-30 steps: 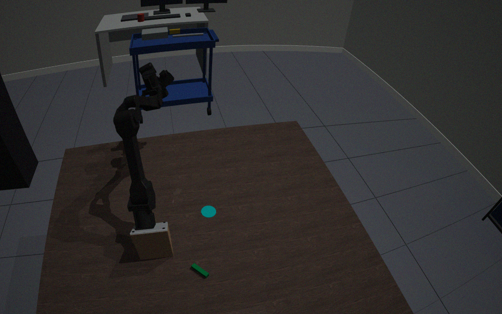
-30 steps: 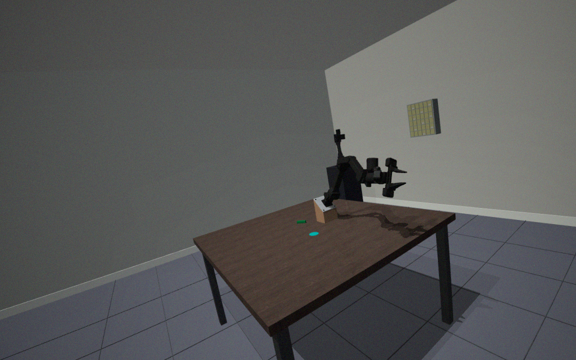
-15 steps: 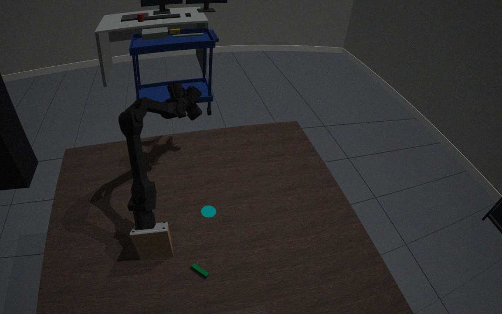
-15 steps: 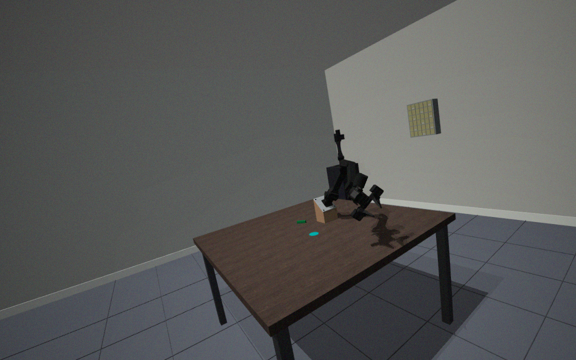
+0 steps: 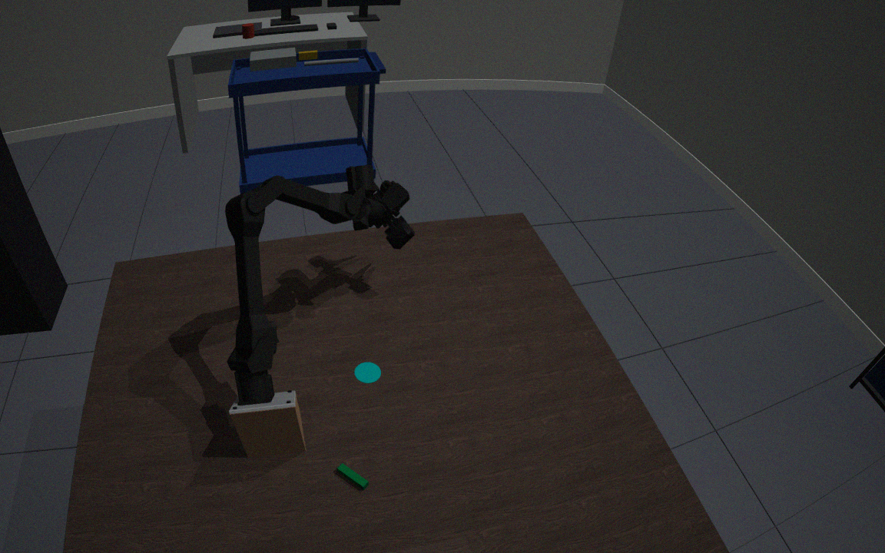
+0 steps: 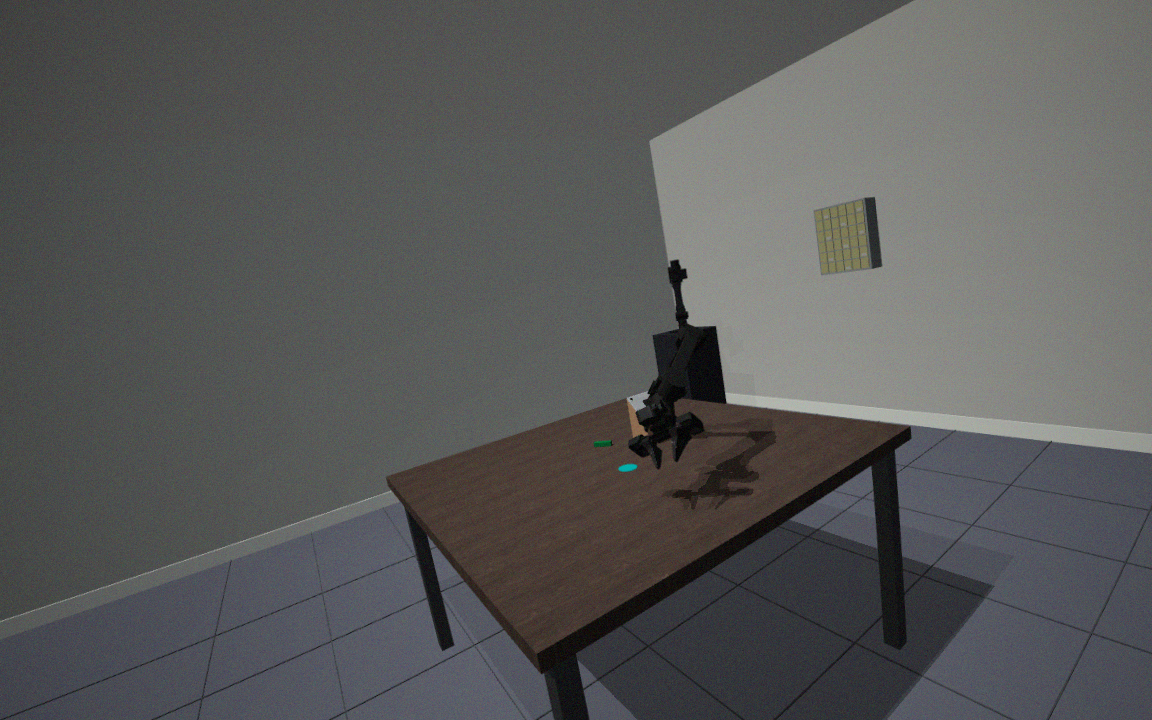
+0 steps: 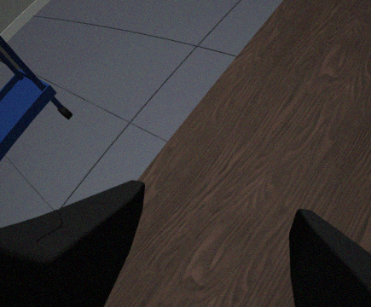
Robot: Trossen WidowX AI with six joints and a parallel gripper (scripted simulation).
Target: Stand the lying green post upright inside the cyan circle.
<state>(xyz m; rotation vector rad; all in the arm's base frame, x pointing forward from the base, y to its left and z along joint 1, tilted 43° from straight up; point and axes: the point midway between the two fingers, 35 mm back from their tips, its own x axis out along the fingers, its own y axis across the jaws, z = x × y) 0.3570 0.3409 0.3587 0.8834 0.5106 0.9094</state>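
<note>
The green post is 21 cm behind my gripper tip, 64 cm to the right of it and 13 cm below it. Also, from my gripper tip: cyan circle 14 cm behind, 38 cm to the right, 14 cm below.
</note>
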